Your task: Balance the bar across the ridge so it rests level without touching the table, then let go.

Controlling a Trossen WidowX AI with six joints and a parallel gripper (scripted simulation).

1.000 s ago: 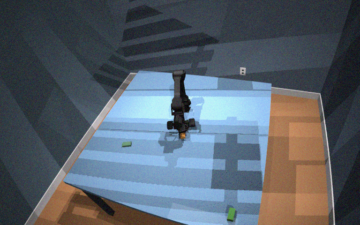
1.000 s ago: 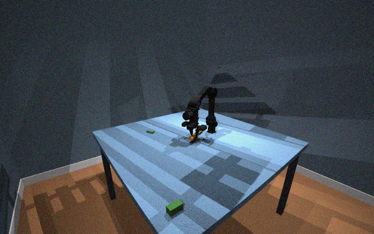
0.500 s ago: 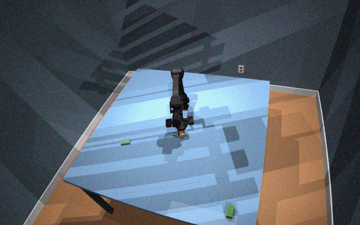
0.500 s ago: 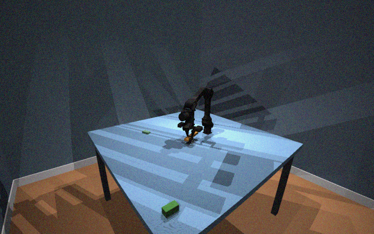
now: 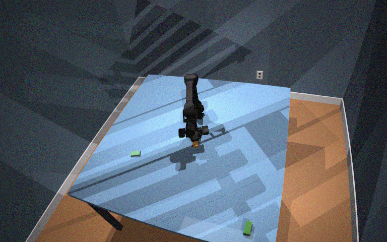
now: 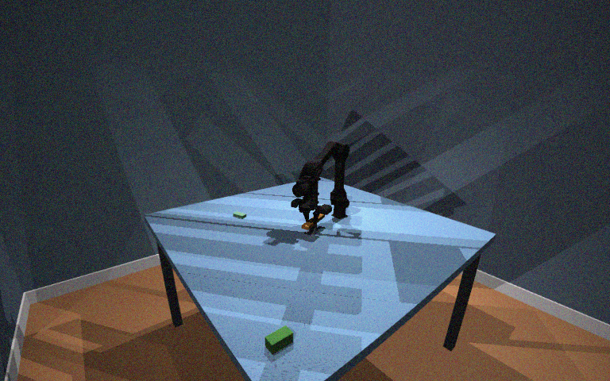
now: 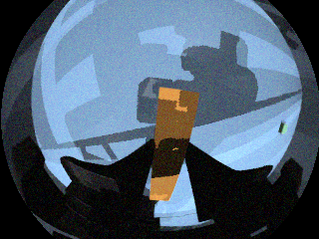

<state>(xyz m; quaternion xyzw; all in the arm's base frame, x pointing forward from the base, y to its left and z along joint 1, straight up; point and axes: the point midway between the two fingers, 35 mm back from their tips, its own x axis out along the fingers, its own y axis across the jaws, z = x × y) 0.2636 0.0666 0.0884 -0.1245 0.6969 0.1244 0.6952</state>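
Right now my gripper tip is 3 cm past the orange bar and 1 cm to the left of it. The rest, counted from my gripper tip: flat light green block: 38 cm to the right, 17 cm ahead, 5 cm below; then darker green block: 48 cm ahead, 43 cm to the left, 4 cm below.
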